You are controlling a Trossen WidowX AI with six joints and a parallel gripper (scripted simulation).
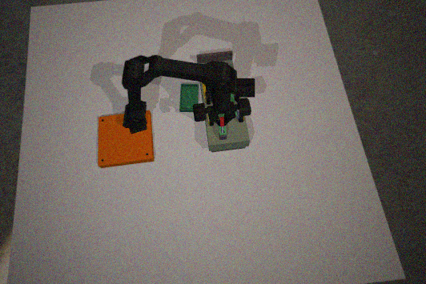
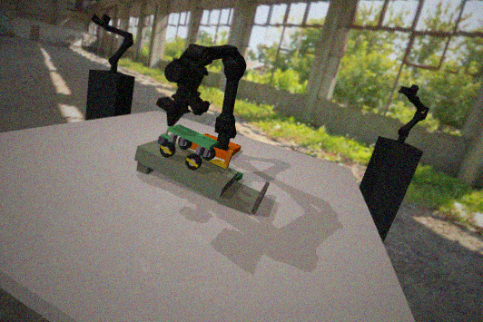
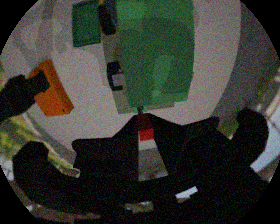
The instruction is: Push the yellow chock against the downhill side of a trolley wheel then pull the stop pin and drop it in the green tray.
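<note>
The green tray is 21 cm to the left of my gripper tip, 16 cm below it and 7 cm behind it. The rest, counted from my gripper tip: red-headed stop pin right at my gripper tip; then grey-green ramp 11 cm below, 10 cm to the left, 4 cm ahead; then green trolley 9 cm to the left, 4 cm below, 4 cm ahead.
</note>
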